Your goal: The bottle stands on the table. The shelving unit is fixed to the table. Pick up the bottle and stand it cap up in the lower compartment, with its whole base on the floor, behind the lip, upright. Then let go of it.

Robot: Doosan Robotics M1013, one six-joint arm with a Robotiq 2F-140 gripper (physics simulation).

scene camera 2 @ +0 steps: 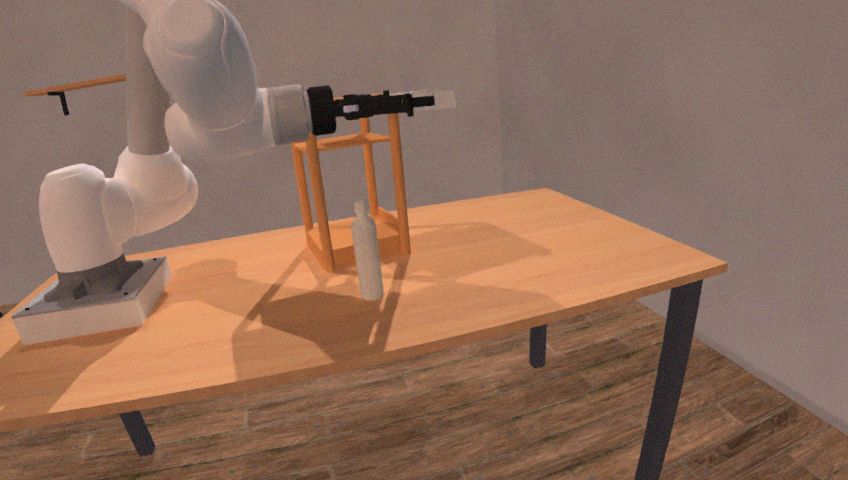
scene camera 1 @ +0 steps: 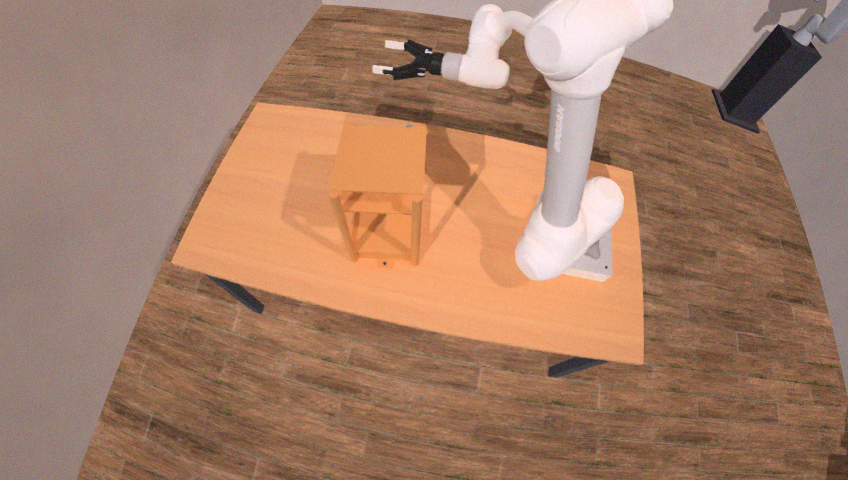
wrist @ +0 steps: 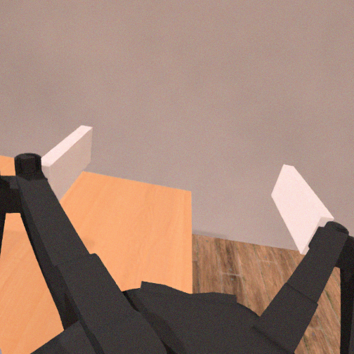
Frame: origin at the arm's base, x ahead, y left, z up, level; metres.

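Seen in the pictures: gripper, between the fingertips: (scene camera 2: 439, 98) (scene camera 1: 379, 55); arm's base, origin of its link: (scene camera 2: 97, 282).
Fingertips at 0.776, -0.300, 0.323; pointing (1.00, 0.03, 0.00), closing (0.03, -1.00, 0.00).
Note:
Offsets run from my fingertips to a thing's top centre, as dx, dy, dz. Level surfaces: height alone.
The pale bottle @(-0.136, +0.125, -0.185) (scene camera 2: 367, 255) stands upright, cap up, on the table @(dz -0.389) (scene camera 1: 476, 303) (scene camera 2: 595, 255) (wrist: 150, 225), beside the shelving unit and outside it. In scene camera 1 the unit hides most of the bottle; a small grey tip shows at the top board's far edge. The orange shelving unit @(-0.136, +0.426, +0.009) (scene camera 1: 380, 157) (scene camera 2: 321, 208) stands upright, with posts, a middle shelf and a lower compartment with a lip; no bottle shows in that compartment. My gripper (scene camera 1: 387, 57) (scene camera 2: 443, 98) (wrist: 186, 162) is open and empty, roughly level, high above the bottle. The bottle does not show in the wrist view.
The arm's base (scene camera 1: 586, 270) (scene camera 2: 89, 324) is mounted at one end of the table. The unit's posts and top board rise close beside the bottle. Shadows of the arm and unit fall across the table top. A wall (wrist: 200, 75) stands beyond the table's end.

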